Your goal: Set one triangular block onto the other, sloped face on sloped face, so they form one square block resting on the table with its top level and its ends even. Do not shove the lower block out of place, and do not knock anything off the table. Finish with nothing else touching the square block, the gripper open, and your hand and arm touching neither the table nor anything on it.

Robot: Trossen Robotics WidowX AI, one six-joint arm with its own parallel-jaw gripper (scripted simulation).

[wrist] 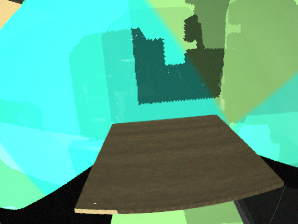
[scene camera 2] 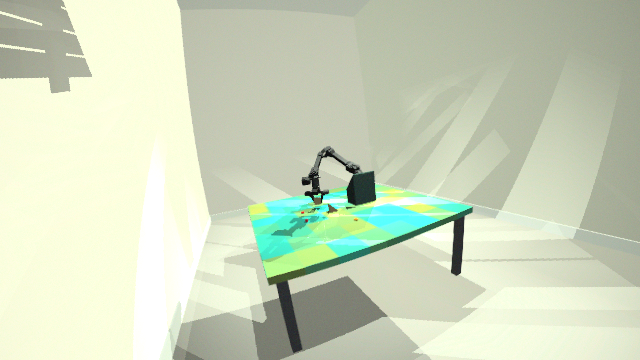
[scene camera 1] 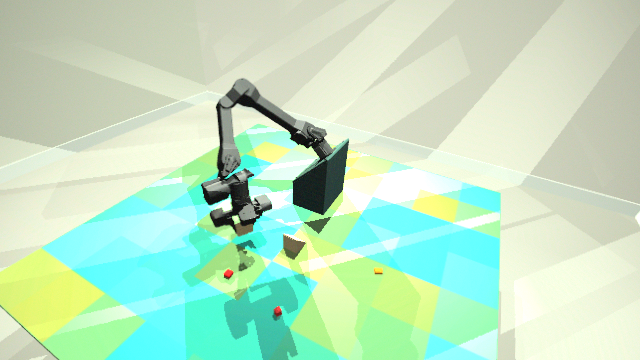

I see my gripper (scene camera 1: 243, 229).
My gripper shows as well in the wrist view (wrist: 168, 158).
